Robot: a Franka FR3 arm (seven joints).
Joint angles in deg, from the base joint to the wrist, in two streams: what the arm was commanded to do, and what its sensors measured. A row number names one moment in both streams.
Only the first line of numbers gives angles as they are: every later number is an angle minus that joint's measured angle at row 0.
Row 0, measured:
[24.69 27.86 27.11 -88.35 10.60 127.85 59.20]
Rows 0 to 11, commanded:
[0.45 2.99 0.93 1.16 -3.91 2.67 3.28]
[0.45 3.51 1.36 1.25 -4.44 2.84 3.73]
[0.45 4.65 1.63 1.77 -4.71 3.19 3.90]
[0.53 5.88 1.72 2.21 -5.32 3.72 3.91]
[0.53 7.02 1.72 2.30 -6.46 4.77 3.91]
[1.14 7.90 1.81 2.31 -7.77 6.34 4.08]
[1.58 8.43 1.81 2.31 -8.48 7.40 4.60]
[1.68 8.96 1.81 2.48 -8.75 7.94 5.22]
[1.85 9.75 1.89 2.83 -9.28 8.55 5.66]
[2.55 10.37 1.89 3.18 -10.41 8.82 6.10]
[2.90 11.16 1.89 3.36 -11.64 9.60 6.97]
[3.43 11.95 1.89 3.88 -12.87 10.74 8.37]
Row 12, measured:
[2.28 8.81 1.09 1.10 -8.63 8.16 4.14]
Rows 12 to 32, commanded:
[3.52 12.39 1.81 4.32 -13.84 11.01 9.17]
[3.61 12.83 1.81 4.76 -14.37 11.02 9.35]
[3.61 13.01 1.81 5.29 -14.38 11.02 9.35]
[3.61 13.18 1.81 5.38 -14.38 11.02 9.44]
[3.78 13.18 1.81 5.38 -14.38 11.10 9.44]
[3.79 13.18 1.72 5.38 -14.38 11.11 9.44]
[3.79 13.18 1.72 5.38 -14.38 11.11 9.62]
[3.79 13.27 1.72 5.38 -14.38 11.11 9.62]
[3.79 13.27 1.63 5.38 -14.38 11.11 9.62]
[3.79 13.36 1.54 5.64 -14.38 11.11 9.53]
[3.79 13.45 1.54 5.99 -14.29 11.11 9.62]
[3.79 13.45 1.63 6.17 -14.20 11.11 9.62]
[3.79 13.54 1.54 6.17 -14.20 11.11 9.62]
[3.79 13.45 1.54 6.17 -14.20 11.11 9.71]
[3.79 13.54 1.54 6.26 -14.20 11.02 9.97]
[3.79 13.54 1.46 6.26 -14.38 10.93 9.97]
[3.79 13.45 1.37 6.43 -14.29 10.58 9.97]
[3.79 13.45 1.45 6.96 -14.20 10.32 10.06]
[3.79 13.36 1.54 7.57 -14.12 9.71 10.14]
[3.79 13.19 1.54 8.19 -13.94 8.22 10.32]
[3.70 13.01 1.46 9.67 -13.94 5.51 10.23]
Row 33, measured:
[3.84 12.45 1.03 5.86 -12.49 10.15 8.32]
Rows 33 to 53, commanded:
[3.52 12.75 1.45 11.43 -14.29 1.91 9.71]
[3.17 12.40 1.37 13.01 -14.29 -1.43 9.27]
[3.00 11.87 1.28 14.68 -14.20 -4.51 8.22]
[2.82 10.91 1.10 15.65 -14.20 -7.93 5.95]
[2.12 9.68 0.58 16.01 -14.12 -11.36 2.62]
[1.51 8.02 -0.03 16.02 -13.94 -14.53 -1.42]
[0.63 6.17 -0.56 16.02 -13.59 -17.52 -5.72]
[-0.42 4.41 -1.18 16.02 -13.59 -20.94 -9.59]
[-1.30 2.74 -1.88 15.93 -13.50 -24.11 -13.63]
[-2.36 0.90 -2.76 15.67 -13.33 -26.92 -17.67]
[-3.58 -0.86 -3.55 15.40 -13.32 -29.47 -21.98]
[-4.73 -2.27 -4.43 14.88 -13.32 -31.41 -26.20]
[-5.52 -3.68 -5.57 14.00 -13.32 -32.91 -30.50]
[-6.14 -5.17 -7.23 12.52 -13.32 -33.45 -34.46]
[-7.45 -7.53 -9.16 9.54 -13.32 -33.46 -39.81]
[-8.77 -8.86 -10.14 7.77 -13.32 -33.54 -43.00]
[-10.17 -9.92 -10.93 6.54 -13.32 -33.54 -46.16]
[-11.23 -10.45 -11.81 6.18 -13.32 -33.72 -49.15]
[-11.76 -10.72 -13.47 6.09 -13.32 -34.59 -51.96]
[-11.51 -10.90 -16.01 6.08 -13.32 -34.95 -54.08]
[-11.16 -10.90 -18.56 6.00 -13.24 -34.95 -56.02]
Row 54, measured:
[-10.57 -8.26 -13.91 9.31 -13.08 -34.59 -49.19]
